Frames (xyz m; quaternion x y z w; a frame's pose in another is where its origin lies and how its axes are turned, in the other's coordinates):
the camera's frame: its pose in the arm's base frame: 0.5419 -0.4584 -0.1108 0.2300 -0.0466 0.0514 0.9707
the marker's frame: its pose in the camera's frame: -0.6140 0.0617 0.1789 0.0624 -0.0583 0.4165 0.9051
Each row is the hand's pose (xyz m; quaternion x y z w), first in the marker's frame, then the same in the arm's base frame.
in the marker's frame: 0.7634 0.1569 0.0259 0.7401 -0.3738 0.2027 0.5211
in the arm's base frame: 0.1920 0.0194 0.4815 0.8790 -0.1390 0.4470 0.0902
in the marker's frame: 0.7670 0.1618 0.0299 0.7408 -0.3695 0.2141 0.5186
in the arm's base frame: 0.1895 0.0217 0.4879 0.8749 -0.1375 0.4567 0.0838
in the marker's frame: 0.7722 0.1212 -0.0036 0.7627 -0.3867 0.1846 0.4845
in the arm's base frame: 0.2296 0.0252 0.4536 0.8979 -0.1283 0.4168 0.0593
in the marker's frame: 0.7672 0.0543 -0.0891 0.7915 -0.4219 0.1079 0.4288
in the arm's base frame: 0.2913 0.0402 0.3654 0.9383 -0.1152 0.3245 0.0323
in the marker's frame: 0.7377 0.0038 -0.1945 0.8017 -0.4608 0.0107 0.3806
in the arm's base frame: 0.3281 0.0592 0.2522 0.9704 -0.1096 0.2137 0.0246
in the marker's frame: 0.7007 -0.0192 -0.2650 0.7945 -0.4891 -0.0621 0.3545
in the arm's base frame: 0.3344 0.0661 0.1698 0.9842 -0.1132 0.1325 0.0311
